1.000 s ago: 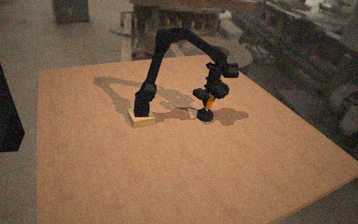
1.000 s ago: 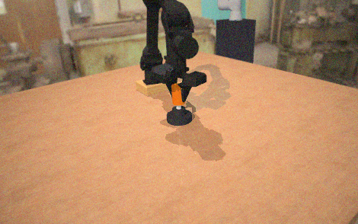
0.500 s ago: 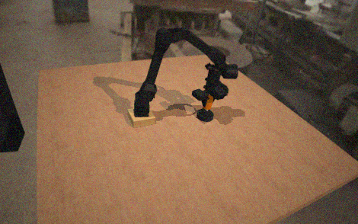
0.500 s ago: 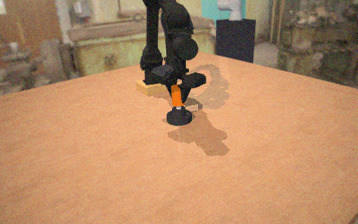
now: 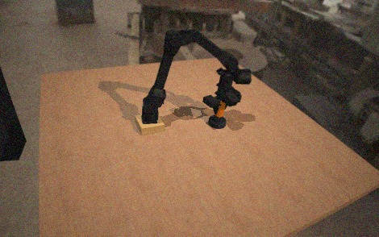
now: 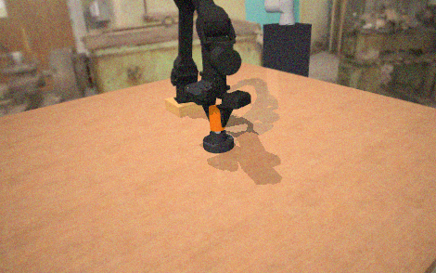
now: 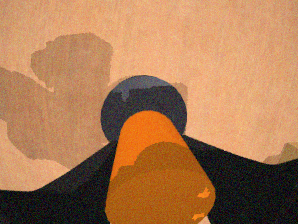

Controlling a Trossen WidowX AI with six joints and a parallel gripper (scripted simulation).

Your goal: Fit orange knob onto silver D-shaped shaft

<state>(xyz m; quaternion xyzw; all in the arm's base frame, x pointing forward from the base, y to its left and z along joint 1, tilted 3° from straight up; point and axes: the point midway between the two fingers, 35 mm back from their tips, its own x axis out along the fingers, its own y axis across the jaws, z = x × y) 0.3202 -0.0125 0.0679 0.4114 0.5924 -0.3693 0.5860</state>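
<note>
My gripper tip is 30 mm above the round pedestal. Round my gripper tip: orange knob 30 mm above.
</note>
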